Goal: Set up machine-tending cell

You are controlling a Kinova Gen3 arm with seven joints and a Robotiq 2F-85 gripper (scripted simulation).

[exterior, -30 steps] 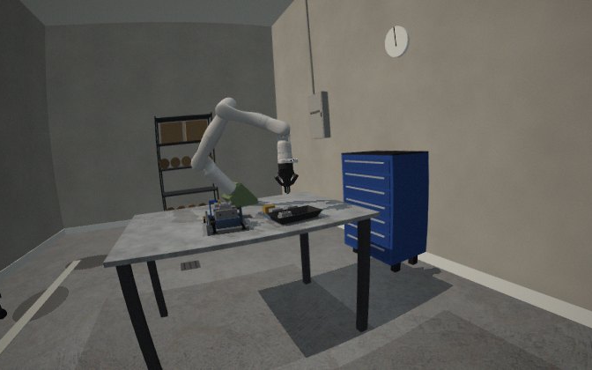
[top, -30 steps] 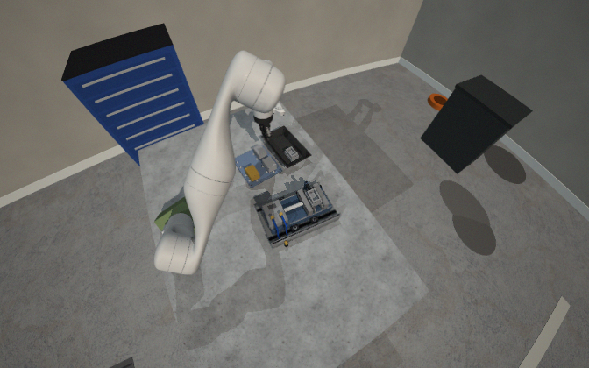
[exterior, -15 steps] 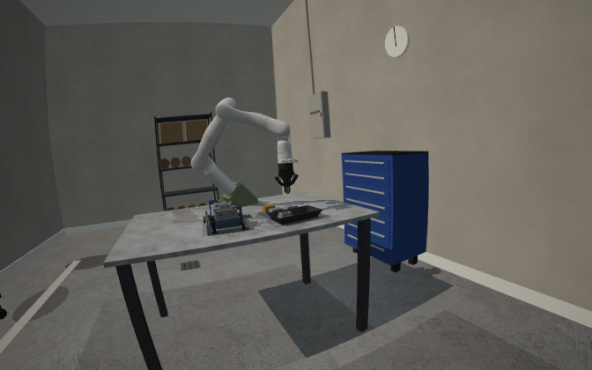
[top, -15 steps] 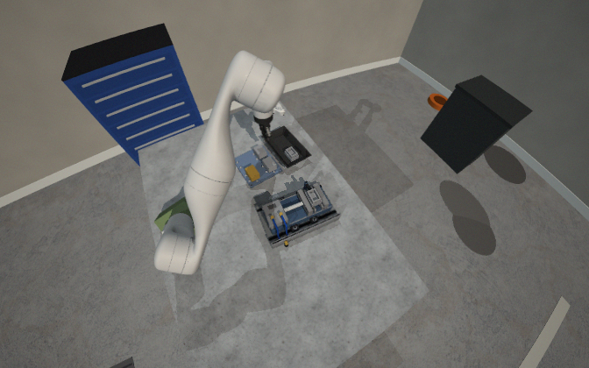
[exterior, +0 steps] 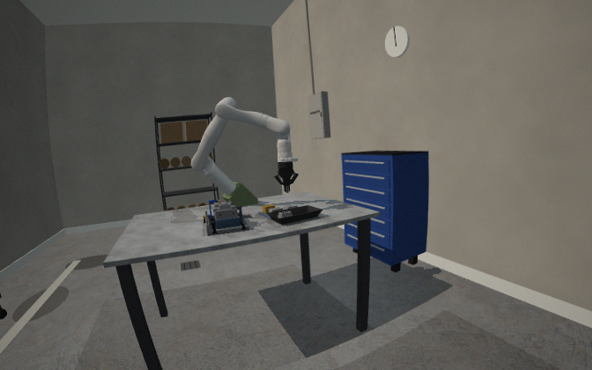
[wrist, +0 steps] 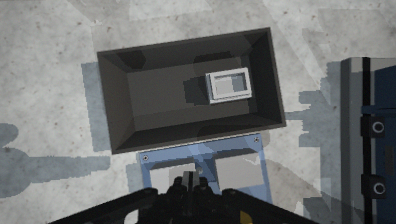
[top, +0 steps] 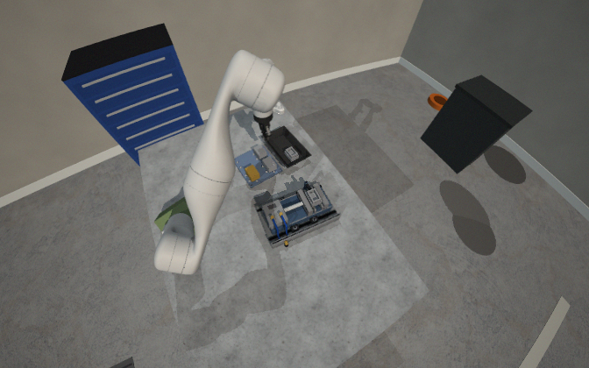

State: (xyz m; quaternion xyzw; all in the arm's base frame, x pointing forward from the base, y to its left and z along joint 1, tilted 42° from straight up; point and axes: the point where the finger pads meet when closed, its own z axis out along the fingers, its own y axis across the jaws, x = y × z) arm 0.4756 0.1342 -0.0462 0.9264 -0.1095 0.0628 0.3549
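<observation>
The white rod lies 310 mm to the right of my hand, 90 mm behind it and 60 mm below it. From my hand the other things lie so: brass blank: 120 mm behind, 110 mm below, 50 mm to the right; vise: 320 mm to the right, 100 mm below, 80 mm behind.
</observation>
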